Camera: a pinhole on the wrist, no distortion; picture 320 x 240 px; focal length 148.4 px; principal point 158.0 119.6 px. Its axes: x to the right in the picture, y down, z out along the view. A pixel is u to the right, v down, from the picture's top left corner.
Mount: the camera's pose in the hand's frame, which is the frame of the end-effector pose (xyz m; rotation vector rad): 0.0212 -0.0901 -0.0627 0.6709 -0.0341 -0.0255
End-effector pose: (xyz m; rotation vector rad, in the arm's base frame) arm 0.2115 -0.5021 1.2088 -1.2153 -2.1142 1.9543
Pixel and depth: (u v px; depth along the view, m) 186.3 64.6 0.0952
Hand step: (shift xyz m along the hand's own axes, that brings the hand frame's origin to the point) 0.0351 -0.1775 -0.0097
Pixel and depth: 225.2 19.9 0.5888
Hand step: 0.2592 -0.7748 0.1584
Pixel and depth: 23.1 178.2 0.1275
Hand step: -0.0990 -0.1259 0.0657
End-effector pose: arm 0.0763 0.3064 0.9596 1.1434 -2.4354 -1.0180
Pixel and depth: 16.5 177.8 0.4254
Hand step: -0.3989 -0.2096 0.3646
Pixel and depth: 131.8 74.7 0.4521
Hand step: -0.0783 -0.4752 0.2042
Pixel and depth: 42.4 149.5 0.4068
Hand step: -0.3106 -0.2676 0.2993
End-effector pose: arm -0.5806 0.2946 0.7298 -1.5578 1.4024 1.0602
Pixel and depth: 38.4 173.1 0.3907
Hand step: -0.3072 -0.2116 0.3234
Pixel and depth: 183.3 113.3 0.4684
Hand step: 0.0821 -0.3993 0.2934
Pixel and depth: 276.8 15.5 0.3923
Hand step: 0.3159 -0.5601 0.0806
